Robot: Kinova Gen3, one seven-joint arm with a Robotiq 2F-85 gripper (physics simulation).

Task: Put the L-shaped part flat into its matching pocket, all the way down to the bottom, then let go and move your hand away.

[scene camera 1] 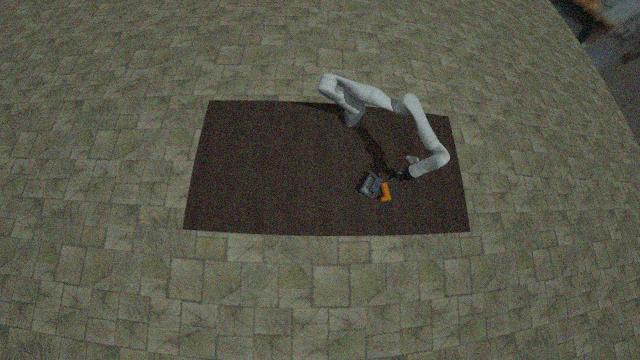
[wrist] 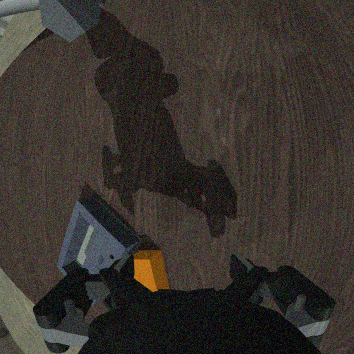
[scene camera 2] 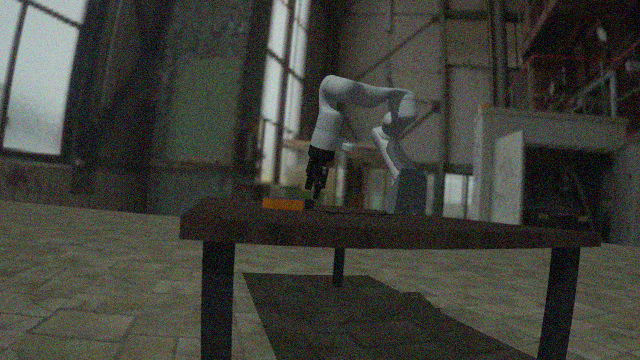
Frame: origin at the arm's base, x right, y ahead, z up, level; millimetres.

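Seen in the pictures: gripper, between the fingertips: (scene camera 1: 394,179) (wrist: 182,265) (scene camera 2: 310,194); arm's base, origin of its link: (scene camera 1: 356,108) (scene camera 2: 407,181).
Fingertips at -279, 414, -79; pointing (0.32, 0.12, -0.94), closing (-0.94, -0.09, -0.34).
Pixels of each thing's top centre, then the offset from my fingertips to it, as dx, dy, dz.
- orange L-shaped part, centre of its top: (wrist: 137,297) (scene camera 2: 283,199) (scene camera 1: 384,191) +55, +75, -20
- grey-blue block, centre of its top: (wrist: 82,259) (scene camera 2: 289,197) (scene camera 1: 371,185) +140, +47, -14
The orange L-shaped part (scene camera 1: 385,192) (scene camera 2: 283,204) (wrist: 145,272) lies flat on the table, outside the pocket and close beside the grey-blue block (scene camera 1: 362,189) (wrist: 107,248). The block holds a recessed pocket with a pale strip showing in it. In the wrist view, the part's near end is hidden behind my gripper's body. My gripper (scene camera 1: 398,175) (scene camera 2: 315,190) (wrist: 182,265) is open and empty, pointing down above the table near the part. In the wrist view, its left finger covers the block's near corner, and the part shows between the fingers, nearer the left one.
The dark brown table (scene camera 1: 250,175) (scene camera 2: 380,235) (wrist: 280,150) carries the arm's base (scene camera 1: 353,117) (scene camera 2: 411,192) (wrist: 70,20) at its back edge. The arm's shadow falls across the wood between the base and the block. Tiled floor surrounds the table.
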